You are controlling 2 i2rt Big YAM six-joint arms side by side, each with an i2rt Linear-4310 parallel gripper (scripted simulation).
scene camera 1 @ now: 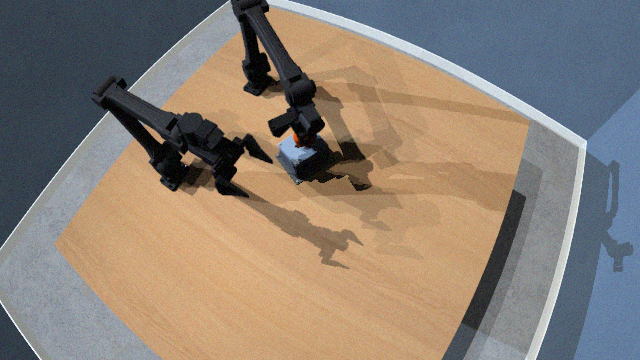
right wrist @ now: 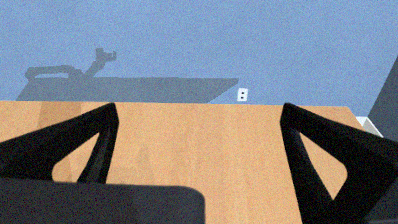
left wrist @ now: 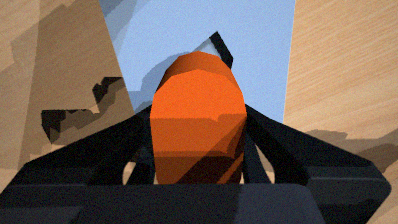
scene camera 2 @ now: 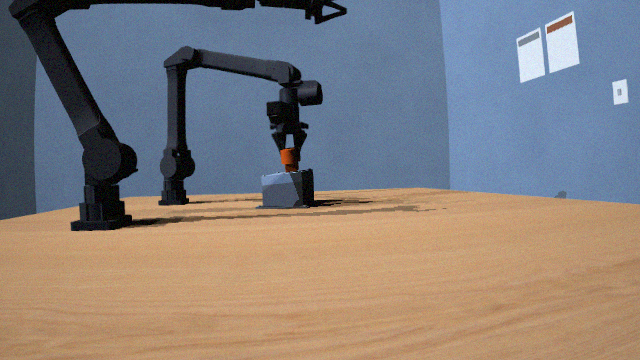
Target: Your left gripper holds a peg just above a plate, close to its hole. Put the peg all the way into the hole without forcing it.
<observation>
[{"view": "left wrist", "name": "left gripper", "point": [198,112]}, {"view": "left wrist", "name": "orange peg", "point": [198,119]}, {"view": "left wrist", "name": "pale blue plate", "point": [256,48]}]
</observation>
